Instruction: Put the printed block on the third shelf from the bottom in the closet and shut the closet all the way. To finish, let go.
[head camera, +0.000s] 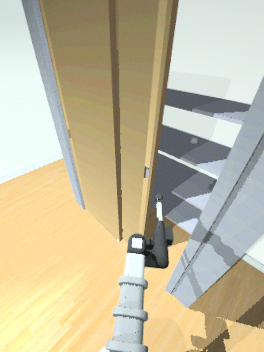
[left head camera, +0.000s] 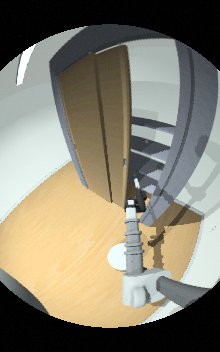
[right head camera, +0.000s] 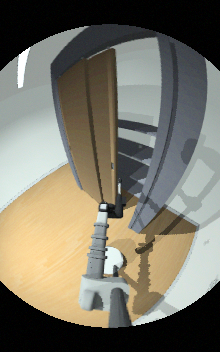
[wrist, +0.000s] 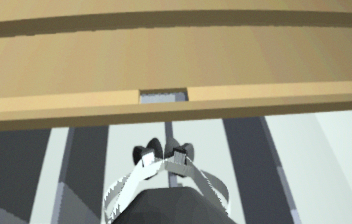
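Seen in the pictures: gripper, fingertip midpoint: (head camera: 158, 195) (left head camera: 134, 174) (right head camera: 118, 179) (wrist: 163, 150); robot's base at its link origin: (left head camera: 122, 255) (right head camera: 107, 259).
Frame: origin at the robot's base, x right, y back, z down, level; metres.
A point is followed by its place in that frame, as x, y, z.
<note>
A small pale block (head camera: 194, 140) {0.353, -1.220, -1.012} (left head camera: 146, 142) {0.355, -1.217, -0.992} (right head camera: 140, 146) {0.361, -1.219, -1.007} appears on the second visible shelf from the top; its print is too small to see. The closet stands partly open on the right. Its right wooden door panel (head camera: 136, 100) {-0.063, -0.890, -1.341} (left head camera: 115, 110) {-0.049, -0.880, -1.442} (right head camera: 102, 110) {-0.049, -0.880, -1.476} (wrist: 175, 55) {-0.072, -0.897, -0.994} overlaps the left panel (head camera: 82, 100) {-0.413, -1.099, -1.278} (left head camera: 80, 115) {-0.398, -1.087, -1.411} and has a recessed handle (head camera: 146, 172) {0.016, -0.845, -0.959} (wrist: 164, 97) {0.019, -0.844, -0.964} near its free edge. My gripper (head camera: 158, 197) {0.085, -0.664, -0.957} (left head camera: 136, 179) (right head camera: 119, 180) {0.085, -0.664, -0.957} (wrist: 163, 150) {0.085, -0.664, -0.957} is shut and empty, in the opening just right of the door's edge, with the fingertips close together.
The grey right closet frame (head camera: 220, 200) {0.292, -0.527, -1.101} (left head camera: 192, 110) {0.332, -0.514, -1.537} (right head camera: 182, 110) {0.354, -0.497, -1.544} stands right of the opening. Dark shelves, including a top one (head camera: 185, 98) {0.226, -1.229, -1.293}, show between frame and door. The grey left frame (head camera: 50, 90) {-0.727, -1.292, -1.292} borders the panels. The telescoping arm (head camera: 131, 297) {0.000, -0.205, -1.065} reaches over the wooden floor (head camera: 50, 250) {-0.845, -0.743, 0.028}.
</note>
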